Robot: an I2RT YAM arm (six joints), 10 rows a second.
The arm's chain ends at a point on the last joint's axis. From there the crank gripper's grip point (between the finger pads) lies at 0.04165 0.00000 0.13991 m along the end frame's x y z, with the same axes.
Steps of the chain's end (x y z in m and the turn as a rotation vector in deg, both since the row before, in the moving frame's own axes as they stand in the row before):
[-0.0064 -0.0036 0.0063 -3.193 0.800 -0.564]
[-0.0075 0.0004 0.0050 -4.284 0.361 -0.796]
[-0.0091 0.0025 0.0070 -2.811 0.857 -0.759]
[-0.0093 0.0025 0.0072 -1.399 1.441 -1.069]
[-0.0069 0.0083 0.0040 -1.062 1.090 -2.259]
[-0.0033 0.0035 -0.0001 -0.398 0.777 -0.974]
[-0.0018 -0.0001 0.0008 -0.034 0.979 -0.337]
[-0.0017 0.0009 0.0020 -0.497 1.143 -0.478]
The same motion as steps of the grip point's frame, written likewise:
[-0.0044 0.0038 0.0055 -3.193 0.800 -0.564]
[-0.0066 0.0103 0.0044 -4.284 0.361 -0.796]
[-0.0070 0.0088 0.0062 -2.811 0.857 -0.759]
[-0.0058 0.0051 0.0061 -1.399 1.441 -1.069]
[-0.0042 0.0092 0.0032 -1.062 1.090 -2.259]
[-0.0014 0.0037 -0.0007 -0.398 0.777 -0.974]
[0.0006 -0.0003 0.0001 -0.034 0.979 -0.337]
[0.0011 0.0018 0.0011 -0.497 1.143 -0.478]

